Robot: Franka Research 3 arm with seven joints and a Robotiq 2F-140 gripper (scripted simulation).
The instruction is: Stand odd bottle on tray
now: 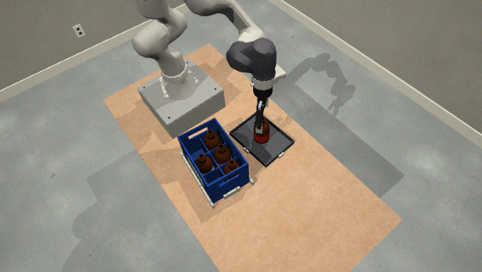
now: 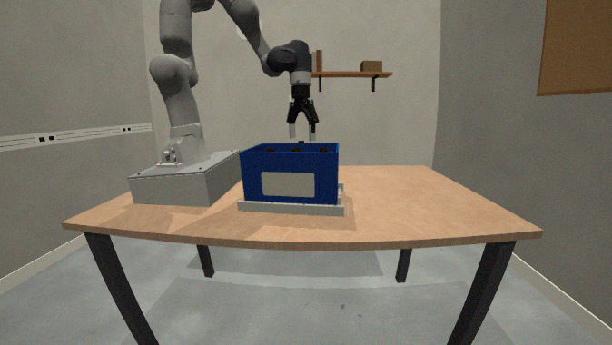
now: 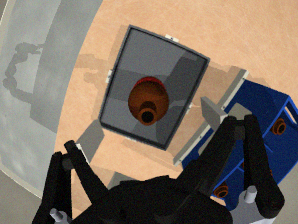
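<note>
The bottle lies 9 cm below my hand. The rest, counted from my hand: blue crate 2 cm ahead, 26 cm to the right, 9 cm below; dark grey tray 16 cm below.
</note>
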